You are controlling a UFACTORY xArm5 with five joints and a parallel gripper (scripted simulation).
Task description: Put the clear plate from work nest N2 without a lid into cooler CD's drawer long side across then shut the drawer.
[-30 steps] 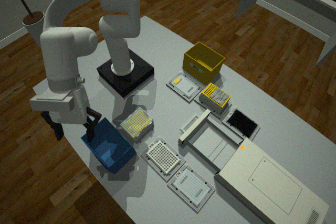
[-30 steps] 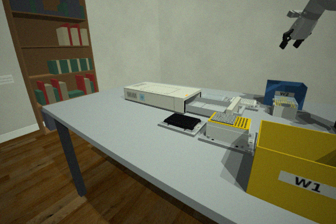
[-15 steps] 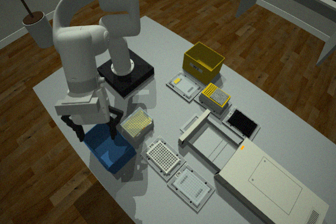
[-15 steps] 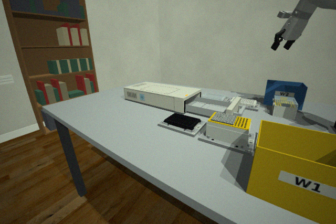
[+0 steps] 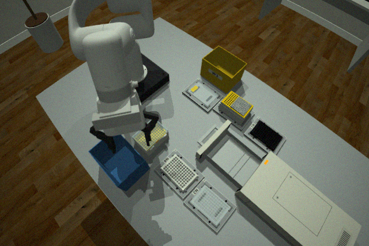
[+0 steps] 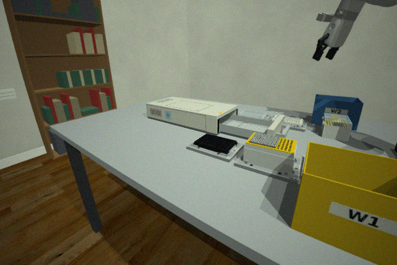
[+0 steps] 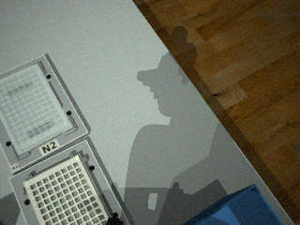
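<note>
My gripper is now 280 mm above the clear plate, 270 mm short of it and 60 mm to the right of it. Also, from my hand: blue bin W2: 260 mm below, 90 mm behind, 50 mm to the right; drawer: 260 mm to the left, 260 mm below, 250 mm ahead; white plate: 280 mm below, 100 mm ahead, 70 mm to the left.
</note>
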